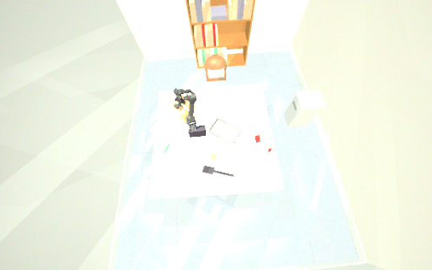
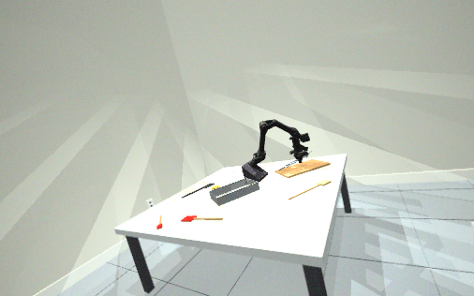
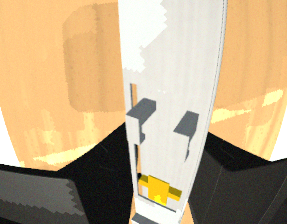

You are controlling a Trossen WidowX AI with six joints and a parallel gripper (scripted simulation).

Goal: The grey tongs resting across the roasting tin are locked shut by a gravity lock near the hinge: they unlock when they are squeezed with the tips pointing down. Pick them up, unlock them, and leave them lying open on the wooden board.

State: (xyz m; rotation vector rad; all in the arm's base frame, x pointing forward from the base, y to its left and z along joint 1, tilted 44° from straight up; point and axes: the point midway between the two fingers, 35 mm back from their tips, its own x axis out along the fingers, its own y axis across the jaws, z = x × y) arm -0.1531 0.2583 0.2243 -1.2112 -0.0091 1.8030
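Right now the yellow lock piece is 10 mm ahead of my gripper tip, 10 mm to the right of it and 40 mm above it. The rest, counted from my gripper tip: dark thin tool (390 mm ahead, 760 mm to the right, 40 mm below); wooden board (40 mm below); grey roasting tin (490 mm ahead, 320 mm to the right, 20 mm below).
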